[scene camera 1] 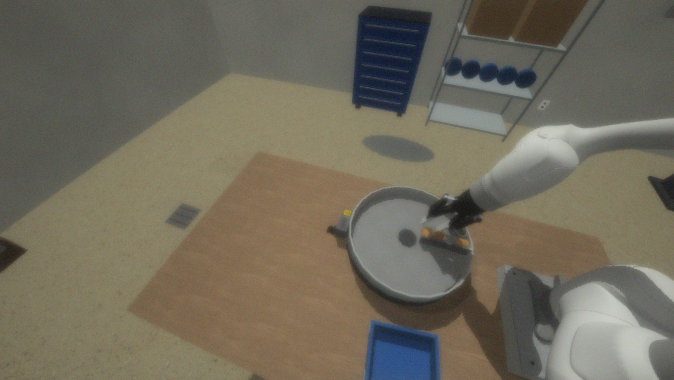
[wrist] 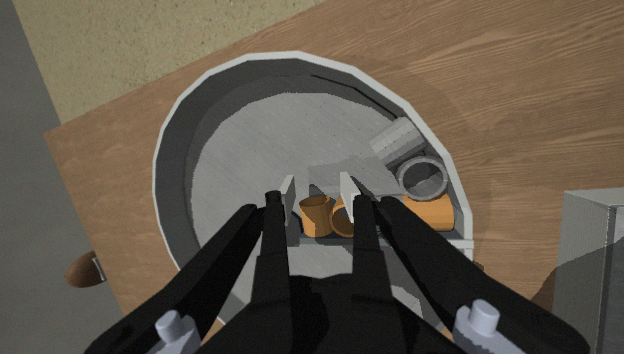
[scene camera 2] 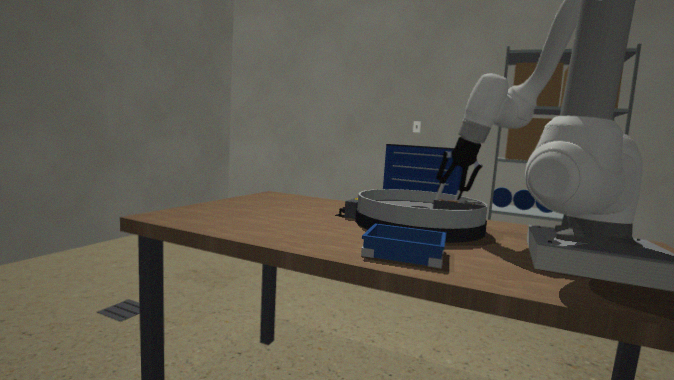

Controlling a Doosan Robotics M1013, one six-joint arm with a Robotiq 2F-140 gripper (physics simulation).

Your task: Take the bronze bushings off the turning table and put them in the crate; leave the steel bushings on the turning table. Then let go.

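Seen in the pictures: gripper, between the fingertips: [scene camera 1: 429,225] [wrist: 317,184]; arm's base, origin of its link: [scene camera 1: 563,318] [scene camera 2: 593,239].
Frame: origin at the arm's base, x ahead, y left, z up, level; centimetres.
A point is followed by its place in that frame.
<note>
The turning table [scene camera 1: 385,260] @[x 54.0, y 4.6, z -0.2 cm] [scene camera 2: 400,215] @[x 48.6, y 14.2, z 1.0 cm] [wrist: 250,140] @[x 53.0, y -19.4, z -0.2 cm] is a round grey pan with a raised rim. Inside it a bronze bushing [scene camera 1: 426,233] @[x 44.0, y -9.0, z 3.5 cm] [wrist: 316,220] @[x 42.9, y -10.0, z 3.5 cm] stands slightly tilted, with a second bronze bushing [scene camera 1: 439,235] @[x 39.0, y -11.8, z 1.1 cm] [wrist: 341,221] @[x 40.5, y -9.0, z 1.3 cm] beside it, partly behind the right finger in the wrist view. A third bronze bushing [scene camera 1: 463,242] @[x 31.7, y -10.9, z 3.5 cm] [wrist: 432,214] @[x 31.7, y -11.6, z 3.6 cm] lies near the rim. A steel bushing [wrist: 399,141] @[x 34.7, y -18.3, z 3.6 cm] lies by the rim and another steel bushing [wrist: 423,178] shows its open end. My gripper [scene camera 1: 442,225] @[x 43.1, y -13.8, z 1.9 cm] [scene camera 2: 449,198] @[x 43.1, y -13.8, z 1.9 cm] [wrist: 317,184] @[x 43.1, y -13.8, z 1.9 cm] is partly open and empty, above the first bronze bushing. The blue crate [scene camera 1: 402,360] @[x 40.8, y 28.2, z -5.0 cm] [scene camera 2: 402,250] @[x 40.0, y 35.1, z -2.8 cm] looks empty in scene camera 1.
A straight bar [scene camera 1: 445,245] @[x 36.9, y -7.8, z 2.5 cm] [wrist: 425,243] crosses part of the pan beside the bushings. A small grey box with a yellow top [scene camera 1: 345,222] @[x 71.8, y -2.9, z 0.3 cm] sits outside the rim. The arm's base [scene camera 1: 520,320] @[x 12.5, y 5.8, z 0.2 cm] [scene camera 2: 590,260] @[x 1.9, y 17.7, z -1.5 cm] stands on the wooden table [scene camera 1: 260,260] @[x 94.1, y 21.2, z -5.5 cm] [scene camera 2: 240,225] @[x 90.4, y 35.1, z -5.5 cm].
</note>
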